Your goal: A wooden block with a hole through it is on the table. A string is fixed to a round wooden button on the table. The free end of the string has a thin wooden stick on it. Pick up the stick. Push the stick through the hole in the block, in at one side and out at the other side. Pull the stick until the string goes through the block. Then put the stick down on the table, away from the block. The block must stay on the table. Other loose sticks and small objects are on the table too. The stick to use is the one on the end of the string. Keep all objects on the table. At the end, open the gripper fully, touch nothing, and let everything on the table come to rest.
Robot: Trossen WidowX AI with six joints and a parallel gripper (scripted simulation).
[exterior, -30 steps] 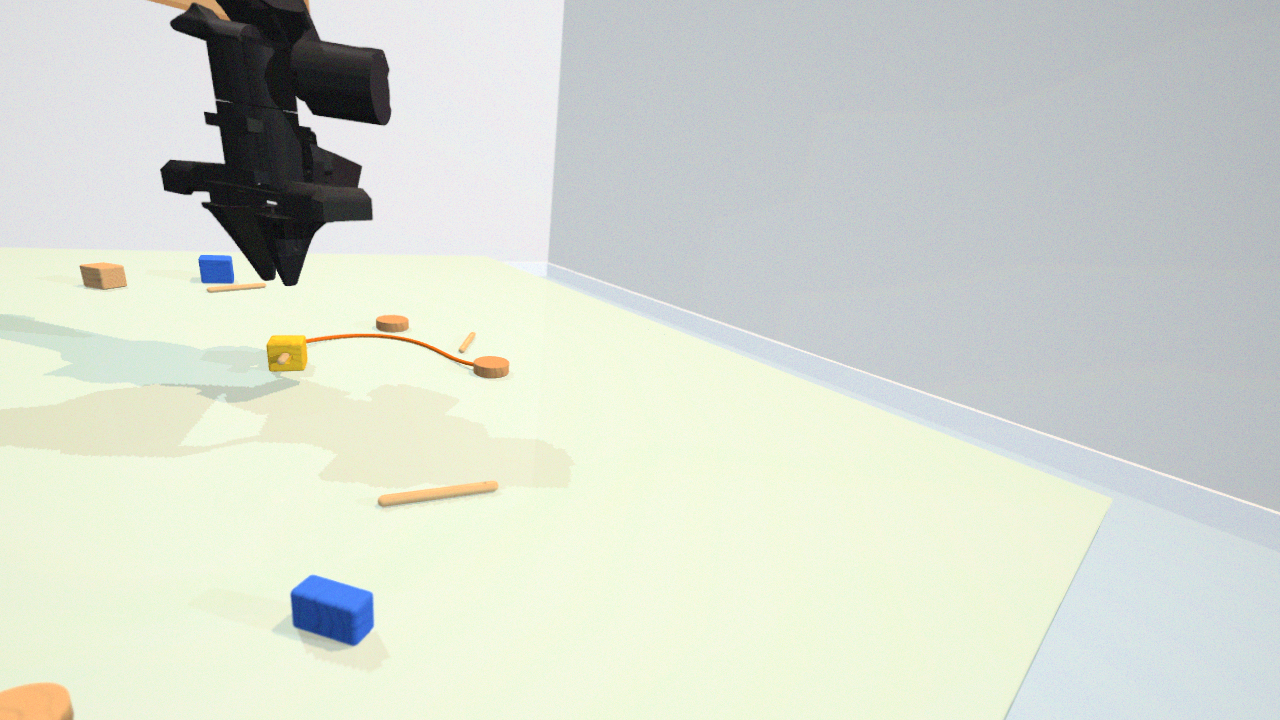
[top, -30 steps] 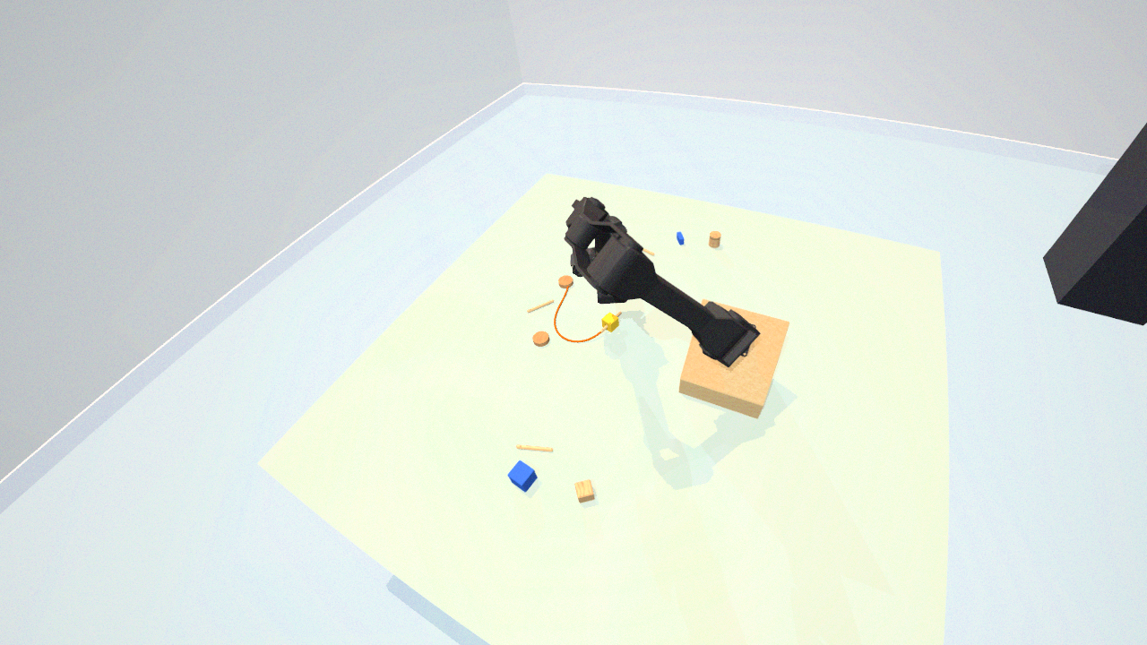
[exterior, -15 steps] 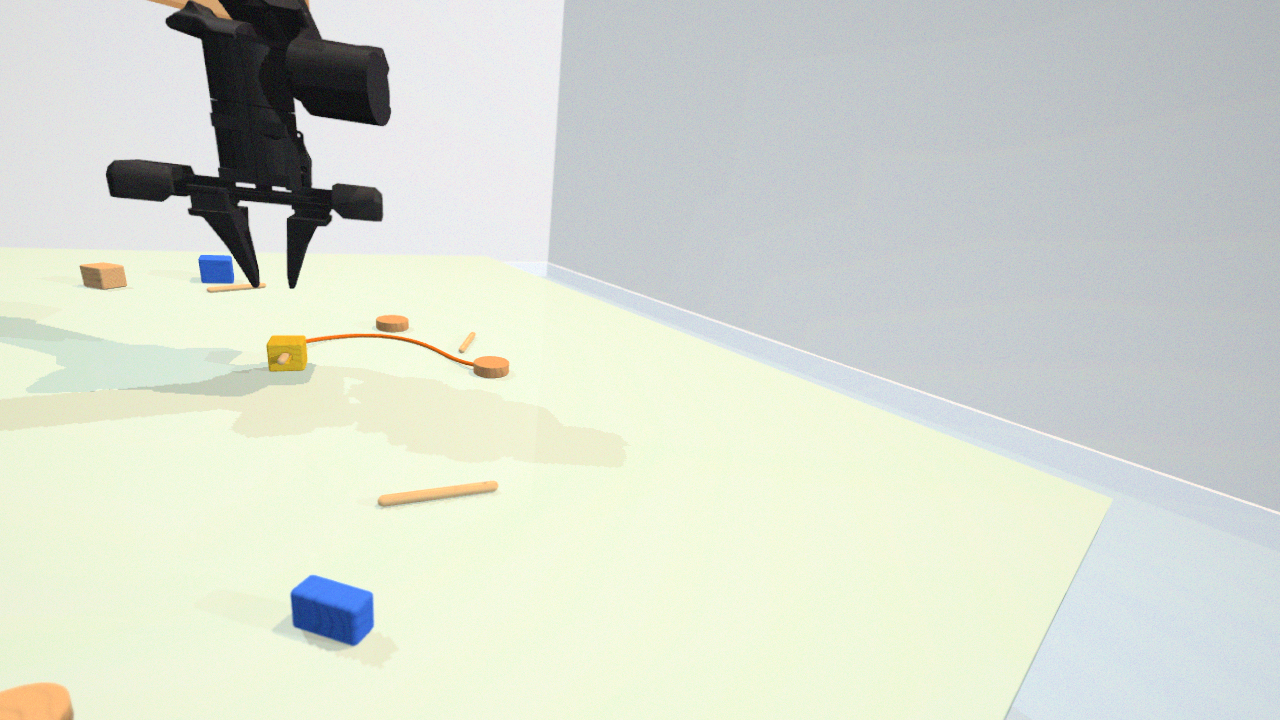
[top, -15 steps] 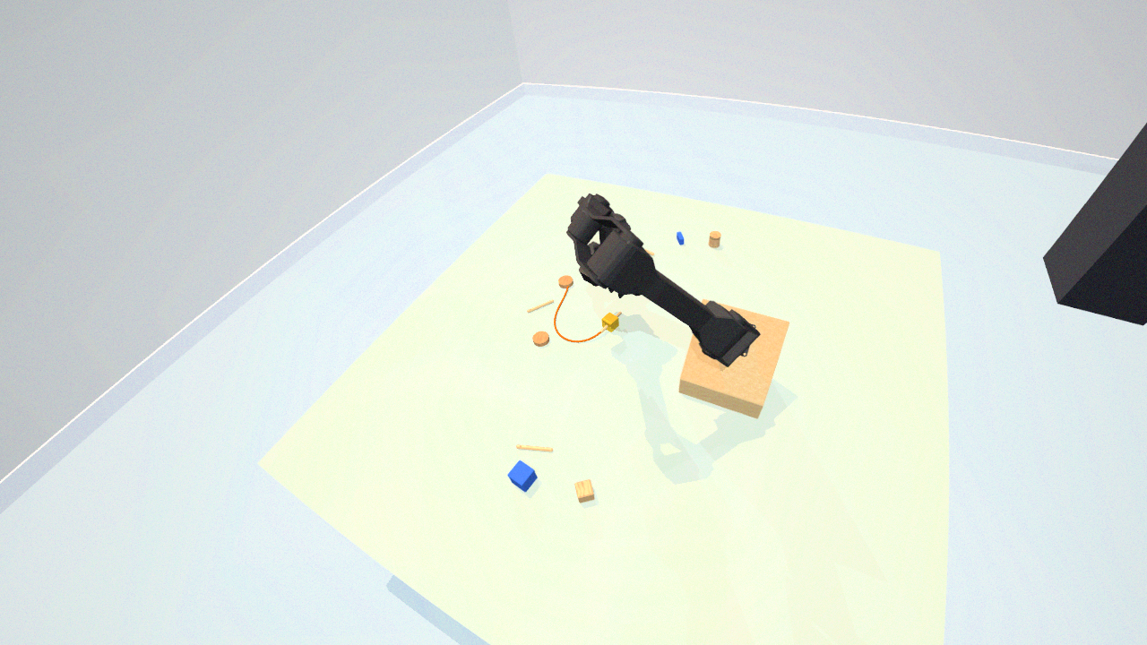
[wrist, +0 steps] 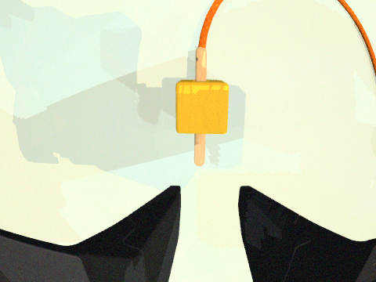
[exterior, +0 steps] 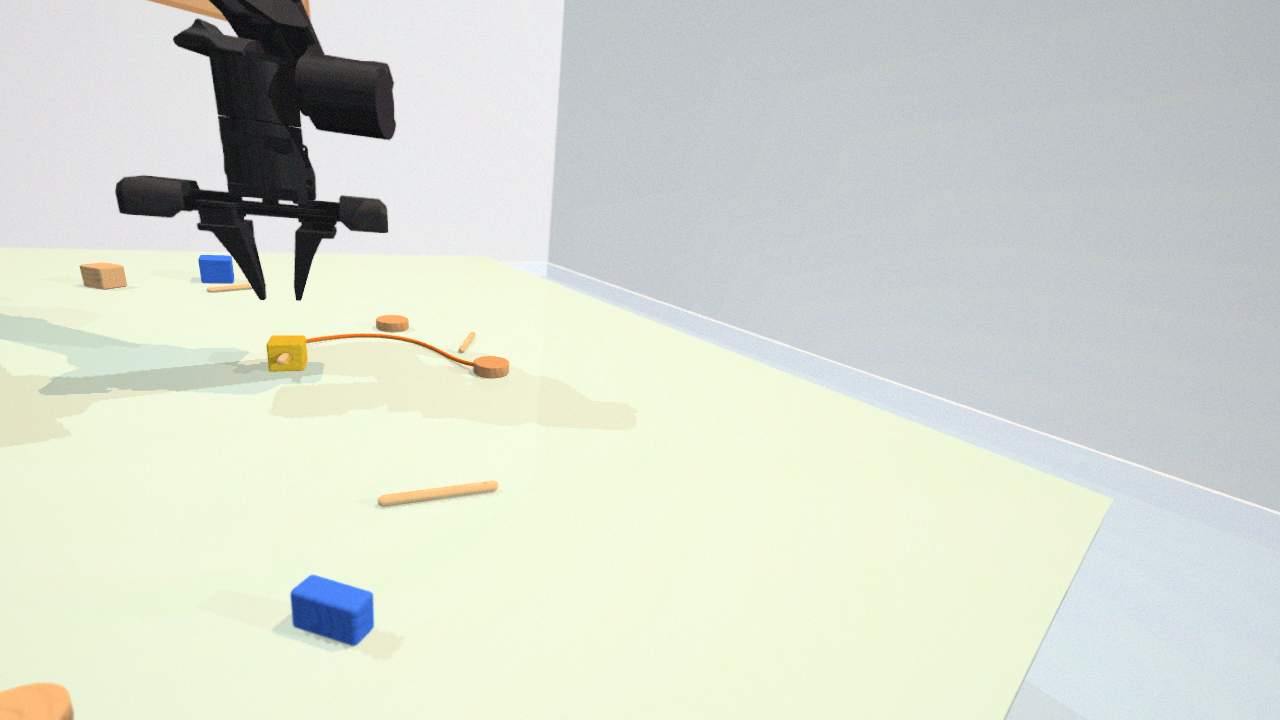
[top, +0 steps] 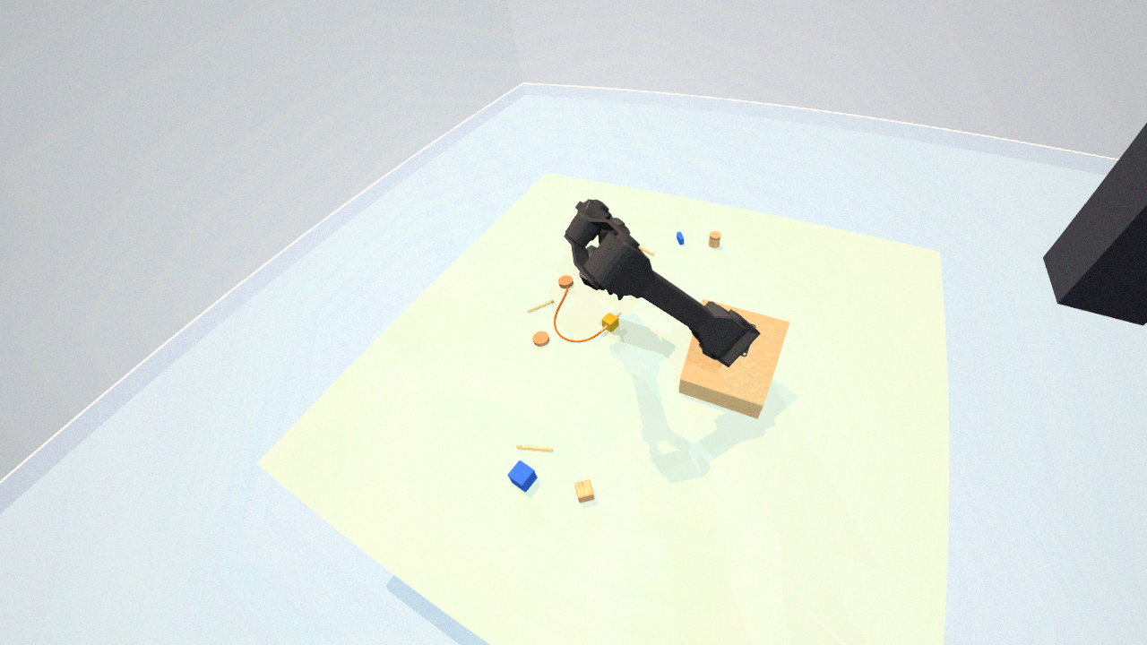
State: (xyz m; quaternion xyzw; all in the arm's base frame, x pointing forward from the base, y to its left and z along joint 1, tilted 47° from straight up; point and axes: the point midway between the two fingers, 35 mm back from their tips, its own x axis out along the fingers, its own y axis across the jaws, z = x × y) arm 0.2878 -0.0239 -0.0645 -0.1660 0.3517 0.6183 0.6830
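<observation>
Now: gripper tip 30 mm to the right of the yellow block and 60 mm above it. From my gripper tip the other things lie so: short wooden cylinder (140 mm behind, 370 mm to the right, 60 mm below); then thin wooden stick (10 mm ahead, 40 mm to the left, 70 mm below); then blue block (40 mm behind, 350 mm to the right, 70 mm below).
</observation>
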